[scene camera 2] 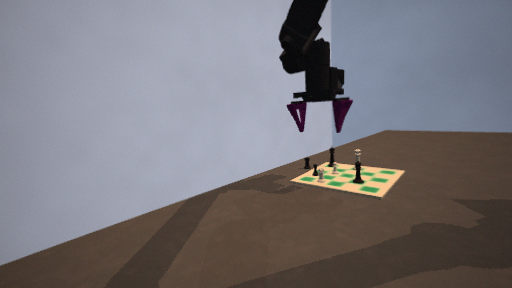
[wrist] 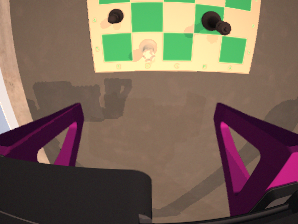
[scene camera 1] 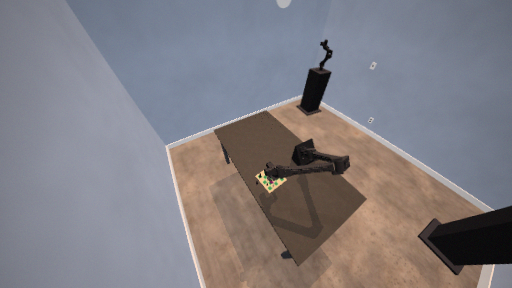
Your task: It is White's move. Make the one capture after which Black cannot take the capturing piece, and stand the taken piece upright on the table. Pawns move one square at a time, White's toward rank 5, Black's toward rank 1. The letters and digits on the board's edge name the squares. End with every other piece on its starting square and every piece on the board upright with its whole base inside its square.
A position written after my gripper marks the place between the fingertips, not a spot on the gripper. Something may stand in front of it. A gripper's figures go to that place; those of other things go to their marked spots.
Labels:
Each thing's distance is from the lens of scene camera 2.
my gripper [scene camera 2: 319, 132]: 64 cm
chessboard [scene camera 2: 377, 183]: 67 cm

